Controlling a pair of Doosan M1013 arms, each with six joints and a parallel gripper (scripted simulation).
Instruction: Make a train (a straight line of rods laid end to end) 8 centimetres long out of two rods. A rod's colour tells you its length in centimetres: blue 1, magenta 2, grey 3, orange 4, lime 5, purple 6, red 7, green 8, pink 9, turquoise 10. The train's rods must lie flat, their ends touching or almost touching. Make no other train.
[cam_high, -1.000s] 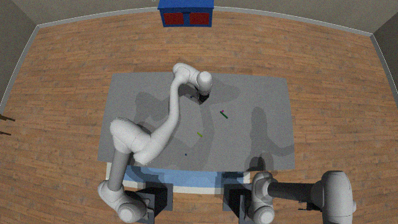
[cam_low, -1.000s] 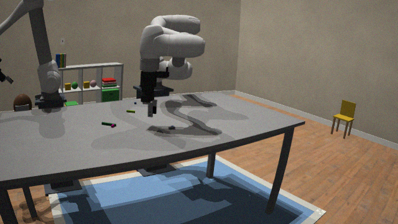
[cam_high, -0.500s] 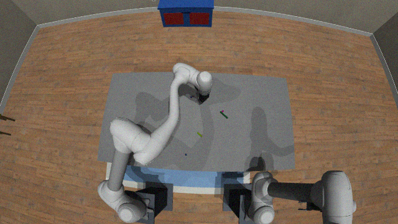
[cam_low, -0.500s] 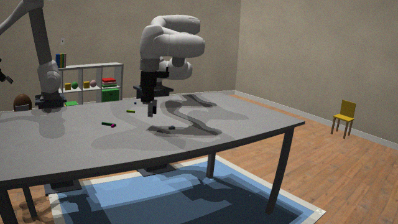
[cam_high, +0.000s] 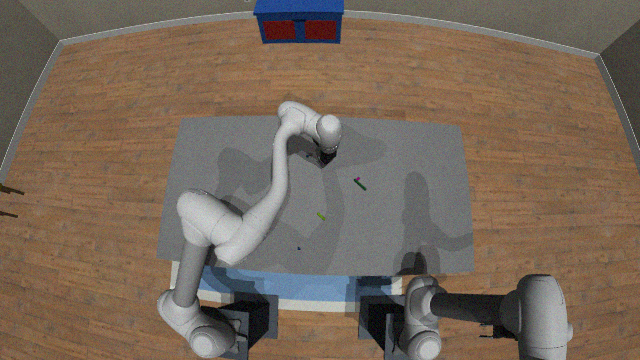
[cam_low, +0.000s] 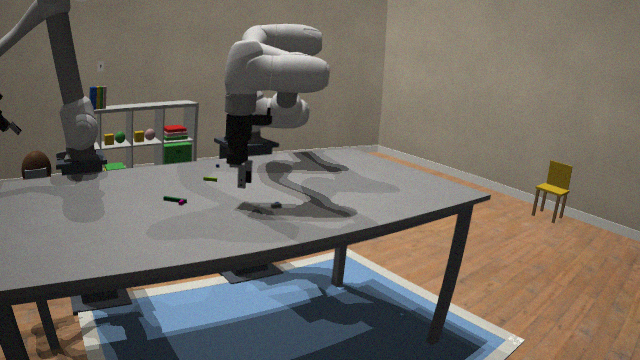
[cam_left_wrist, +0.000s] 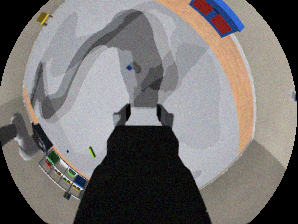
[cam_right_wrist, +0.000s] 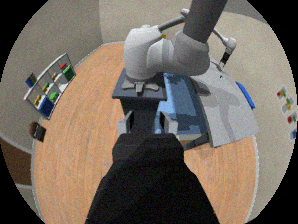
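The lime rod is 280 mm behind my left hand, 10 mm to the left of it and 70 mm below it. Also, from my left hand: grey rod: 50 mm ahead, 80 mm to the left, 70 mm below; then magenta rod: 90 mm behind, 170 mm to the right, 70 mm below; then green rod: 120 mm behind, 180 mm to the right, 70 mm below.
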